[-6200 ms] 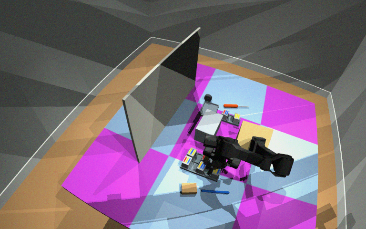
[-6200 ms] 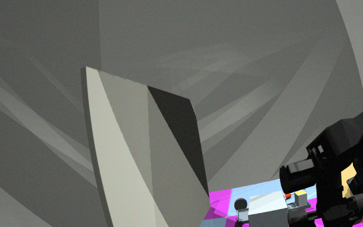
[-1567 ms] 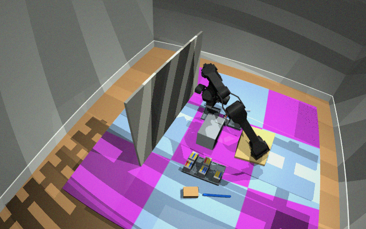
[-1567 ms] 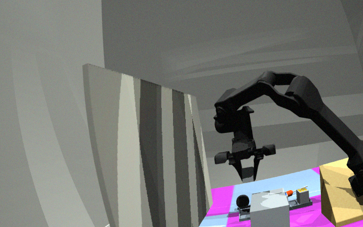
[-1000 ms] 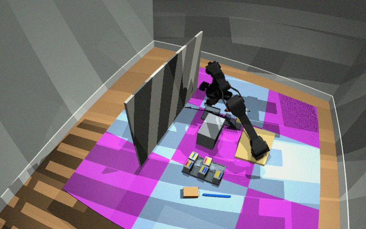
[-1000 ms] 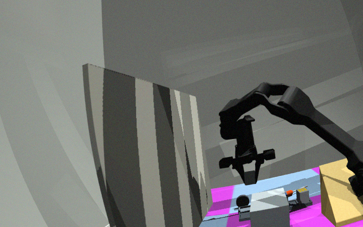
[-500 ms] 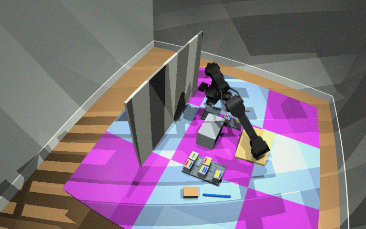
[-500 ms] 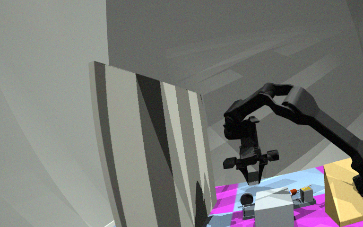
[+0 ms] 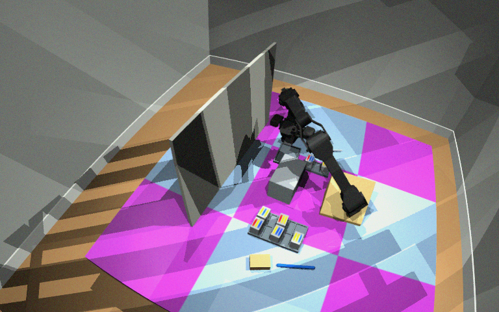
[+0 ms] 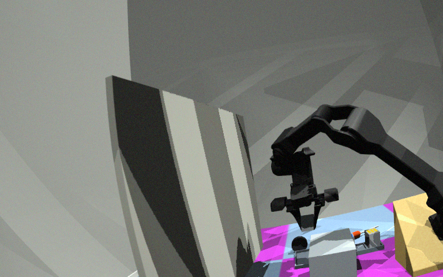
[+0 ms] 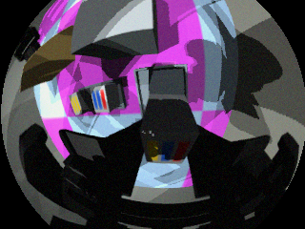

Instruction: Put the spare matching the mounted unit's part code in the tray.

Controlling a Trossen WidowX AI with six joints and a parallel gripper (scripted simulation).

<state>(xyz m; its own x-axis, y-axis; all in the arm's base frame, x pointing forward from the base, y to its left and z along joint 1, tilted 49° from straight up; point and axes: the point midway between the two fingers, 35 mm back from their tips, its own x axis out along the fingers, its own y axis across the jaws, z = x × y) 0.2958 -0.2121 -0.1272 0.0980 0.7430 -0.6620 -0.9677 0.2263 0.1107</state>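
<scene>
The grey holder lies 14 cm behind my gripper tip, 8 cm below it and 4 cm to the left of it. Round my gripper tip: blue marker pen 53 cm to the left, 13 cm behind, 9 cm below; tall grey panel 21 cm ahead, 13 cm to the left, 13 cm above; grey box 19 cm to the left, 4 cm below, 2 cm behind.
</scene>
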